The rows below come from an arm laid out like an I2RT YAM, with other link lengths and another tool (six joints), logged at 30 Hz.
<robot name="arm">
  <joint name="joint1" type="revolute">
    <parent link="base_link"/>
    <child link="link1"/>
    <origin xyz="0 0 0.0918"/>
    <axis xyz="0 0 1"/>
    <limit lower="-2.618" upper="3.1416"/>
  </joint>
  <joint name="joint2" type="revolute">
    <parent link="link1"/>
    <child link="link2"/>
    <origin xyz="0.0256 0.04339 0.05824"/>
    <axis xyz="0 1 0"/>
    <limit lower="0" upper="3.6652"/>
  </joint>
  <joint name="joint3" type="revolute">
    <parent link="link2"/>
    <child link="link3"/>
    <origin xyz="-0.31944 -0.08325 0"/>
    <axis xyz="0 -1 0"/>
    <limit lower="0" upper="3.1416"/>
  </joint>
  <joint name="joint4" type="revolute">
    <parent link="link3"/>
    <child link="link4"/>
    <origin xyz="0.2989 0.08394 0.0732"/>
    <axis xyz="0 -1 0"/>
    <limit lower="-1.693" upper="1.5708"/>
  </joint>
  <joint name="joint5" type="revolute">
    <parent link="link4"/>
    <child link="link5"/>
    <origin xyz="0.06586 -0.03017 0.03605"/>
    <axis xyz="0 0 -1"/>
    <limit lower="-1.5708" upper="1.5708"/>
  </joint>
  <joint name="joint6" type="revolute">
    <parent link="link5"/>
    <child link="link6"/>
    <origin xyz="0.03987 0 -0.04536"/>
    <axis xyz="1 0 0"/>
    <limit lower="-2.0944" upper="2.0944"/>
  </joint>
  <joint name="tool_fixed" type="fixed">
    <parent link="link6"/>
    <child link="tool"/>
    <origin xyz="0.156 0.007 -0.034" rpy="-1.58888 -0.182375 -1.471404"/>
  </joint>
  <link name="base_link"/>
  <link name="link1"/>
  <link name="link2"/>
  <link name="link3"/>
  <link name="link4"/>
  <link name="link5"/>
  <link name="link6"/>
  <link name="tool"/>
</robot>
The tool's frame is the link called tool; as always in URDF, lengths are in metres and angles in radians.
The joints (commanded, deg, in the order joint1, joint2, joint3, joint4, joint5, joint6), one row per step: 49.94, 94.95, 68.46, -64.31, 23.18, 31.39; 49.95, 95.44, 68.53, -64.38, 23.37, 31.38; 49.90, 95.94, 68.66, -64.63, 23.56, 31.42; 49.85, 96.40, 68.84, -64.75, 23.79, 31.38; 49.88, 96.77, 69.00, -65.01, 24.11, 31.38; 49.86, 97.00, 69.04, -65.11, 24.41, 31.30; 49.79, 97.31, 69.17, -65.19, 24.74, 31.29; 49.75, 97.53, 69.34, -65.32, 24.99, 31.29; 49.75, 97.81, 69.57, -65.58, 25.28, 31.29; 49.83, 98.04, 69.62, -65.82, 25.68, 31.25; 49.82, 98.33, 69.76, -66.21, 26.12, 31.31; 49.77, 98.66, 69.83, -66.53, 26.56, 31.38; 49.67, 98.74, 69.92, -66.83, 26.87, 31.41; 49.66, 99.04, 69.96, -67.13, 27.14, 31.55; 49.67, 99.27, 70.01, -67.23, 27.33, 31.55; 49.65, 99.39, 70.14, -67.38, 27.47, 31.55; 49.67, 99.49, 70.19, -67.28, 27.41, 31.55; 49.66, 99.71, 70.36, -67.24, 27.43, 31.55; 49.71, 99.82, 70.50, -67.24, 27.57, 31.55
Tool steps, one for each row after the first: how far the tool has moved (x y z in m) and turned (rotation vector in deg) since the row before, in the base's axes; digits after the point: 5 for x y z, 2 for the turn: 0.00047, -0.00034, -0.00192, -0.50, 0.17, 0.02; 0.00039, -0.00091, -0.00158, -0.59, 0.24, -0.08; 0.00105, -0.00039, -0.00119, -0.47, 0.09, 0.00; 0.00051, -0.00077, -0.00063, -0.57, 0.06, 0.04; 0.00068, -0.00094, -0.00058, -0.44, -0.02, 0.07; 0.00131, -0.00072, -0.00058, -0.41, -0.08, -0.04; 0.00102, -0.00041, 0.00000, -0.30, -0.07, -0.03; 0.00082, -0.00050, 0.00012, -0.42, -0.02, 0.02; 0.00021, -0.00112, -0.00028, -0.59, -0.02, 0.14; 0.00054, -0.00163, -0.00002, -0.68, -0.01, -0.03; 0.00062, -0.00186, -0.00056, -0.71, 0.02, -0.07; 0.00063, -0.00164, 0.00063, -0.41, -0.06, -0.10; -0.00001, -0.00136, -0.00073, -0.56, 0.11, -0.11; 0.00033, -0.00048, -0.00061, -0.34, 0.04, 0.03; 0.00048, -0.00030, 0.00026, -0.20, -0.02, 0.00; 0.00022, 0.00073, -0.00048, 0.08, 0.01, 0.01; 0.00079, 0.00075, -0.00043, -0.02, -0.01, -0.01; 0.00068, 0.00053, 0.00019, -0.07, -0.13, 0.07
